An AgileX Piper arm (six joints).
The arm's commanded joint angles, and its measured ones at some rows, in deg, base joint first. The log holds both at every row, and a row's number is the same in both.
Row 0, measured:
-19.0, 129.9, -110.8, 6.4, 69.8, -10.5
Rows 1 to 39, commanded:
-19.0, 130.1, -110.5, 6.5, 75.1, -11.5
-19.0, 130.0, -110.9, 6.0, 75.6, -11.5
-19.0, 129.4, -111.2, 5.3, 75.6, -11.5
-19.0, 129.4, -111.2, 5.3, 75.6, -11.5
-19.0, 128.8, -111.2, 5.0, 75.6, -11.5
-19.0, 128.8, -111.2, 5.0, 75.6, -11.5
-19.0, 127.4, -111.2, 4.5, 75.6, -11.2
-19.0, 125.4, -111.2, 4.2, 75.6, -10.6
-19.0, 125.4, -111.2, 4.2, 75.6, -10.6
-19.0, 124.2, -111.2, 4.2, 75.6, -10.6
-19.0, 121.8, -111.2, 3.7, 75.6, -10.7
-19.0, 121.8, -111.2, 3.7, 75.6, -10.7
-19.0, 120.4, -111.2, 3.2, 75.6, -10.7
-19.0, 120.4, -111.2, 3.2, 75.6, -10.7
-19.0, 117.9, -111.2, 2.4, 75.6, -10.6
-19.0, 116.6, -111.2, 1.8, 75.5, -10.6
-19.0, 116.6, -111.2, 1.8, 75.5, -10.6
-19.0, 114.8, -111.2, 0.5, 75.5, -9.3
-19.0, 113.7, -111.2, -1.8, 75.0, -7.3
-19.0, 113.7, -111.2, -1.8, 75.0, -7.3
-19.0, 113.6, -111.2, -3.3, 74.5, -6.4
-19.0, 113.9, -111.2, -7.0, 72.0, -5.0
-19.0, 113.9, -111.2, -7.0, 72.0, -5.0
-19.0, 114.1, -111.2, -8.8, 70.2, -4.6
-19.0, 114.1, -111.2, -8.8, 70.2, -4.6
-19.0, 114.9, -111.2, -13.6, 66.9, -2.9
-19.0, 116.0, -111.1, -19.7, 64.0, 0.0
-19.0, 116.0, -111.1, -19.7, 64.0, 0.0
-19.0, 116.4, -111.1, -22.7, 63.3, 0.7
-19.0, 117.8, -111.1, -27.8, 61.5, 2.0
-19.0, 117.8, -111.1, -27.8, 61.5, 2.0
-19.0, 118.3, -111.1, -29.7, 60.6, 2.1
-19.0, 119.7, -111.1, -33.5, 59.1, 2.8
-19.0, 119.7, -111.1, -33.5, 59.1, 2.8
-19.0, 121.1, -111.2, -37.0, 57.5, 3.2
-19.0, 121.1, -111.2, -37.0, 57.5, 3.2
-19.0, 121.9, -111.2, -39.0, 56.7, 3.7
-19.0, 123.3, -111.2, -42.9, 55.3, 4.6
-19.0, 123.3, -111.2, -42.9, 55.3, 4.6
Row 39, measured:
-19.0, 121.6, -111.1, -37.1, 57.7, 3.2
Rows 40 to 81, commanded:
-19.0, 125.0, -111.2, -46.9, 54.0, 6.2
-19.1, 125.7, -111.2, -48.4, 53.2, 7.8
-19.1, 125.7, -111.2, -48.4, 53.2, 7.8
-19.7, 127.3, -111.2, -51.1, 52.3, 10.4
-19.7, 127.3, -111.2, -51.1, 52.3, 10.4
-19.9, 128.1, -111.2, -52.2, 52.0, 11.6
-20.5, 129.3, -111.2, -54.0, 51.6, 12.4
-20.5, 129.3, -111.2, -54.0, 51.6, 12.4
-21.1, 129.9, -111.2, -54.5, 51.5, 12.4
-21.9, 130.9, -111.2, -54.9, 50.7, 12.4
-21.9, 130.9, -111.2, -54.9, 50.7, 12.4
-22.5, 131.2, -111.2, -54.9, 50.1, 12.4
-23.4, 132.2, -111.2, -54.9, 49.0, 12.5
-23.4, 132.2, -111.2, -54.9, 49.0, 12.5
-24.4, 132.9, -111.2, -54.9, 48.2, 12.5
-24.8, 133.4, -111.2, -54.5, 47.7, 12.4
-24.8, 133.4, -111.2, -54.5, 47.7, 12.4
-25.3, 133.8, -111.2, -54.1, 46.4, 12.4
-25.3, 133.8, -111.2, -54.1, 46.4, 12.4
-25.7, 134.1, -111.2, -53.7, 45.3, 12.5
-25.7, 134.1, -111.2, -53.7, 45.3, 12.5
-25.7, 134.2, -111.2, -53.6, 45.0, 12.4
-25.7, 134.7, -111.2, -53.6, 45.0, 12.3
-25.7, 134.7, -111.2, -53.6, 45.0, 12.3
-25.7, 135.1, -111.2, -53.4, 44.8, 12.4
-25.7, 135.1, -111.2, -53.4, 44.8, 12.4
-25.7, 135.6, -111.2, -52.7, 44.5, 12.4
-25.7, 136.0, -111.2, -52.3, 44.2, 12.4
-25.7, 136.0, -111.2, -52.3, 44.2, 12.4
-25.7, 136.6, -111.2, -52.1, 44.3, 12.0
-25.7, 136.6, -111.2, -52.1, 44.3, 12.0
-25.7, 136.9, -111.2, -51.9, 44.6, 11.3
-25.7, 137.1, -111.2, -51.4, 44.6, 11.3
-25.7, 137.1, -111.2, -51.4, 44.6, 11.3
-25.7, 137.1, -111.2, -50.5, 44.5, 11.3
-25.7, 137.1, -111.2, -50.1, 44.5, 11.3
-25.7, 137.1, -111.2, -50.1, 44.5, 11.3
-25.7, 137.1, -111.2, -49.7, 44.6, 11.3
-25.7, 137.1, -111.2, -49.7, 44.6, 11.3
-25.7, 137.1, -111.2, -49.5, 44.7, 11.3
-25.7, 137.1, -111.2, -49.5, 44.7, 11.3
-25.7, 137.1, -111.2, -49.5, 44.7, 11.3
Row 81, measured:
-25.5, 137.2, -111.1, -49.8, 44.7, 11.6
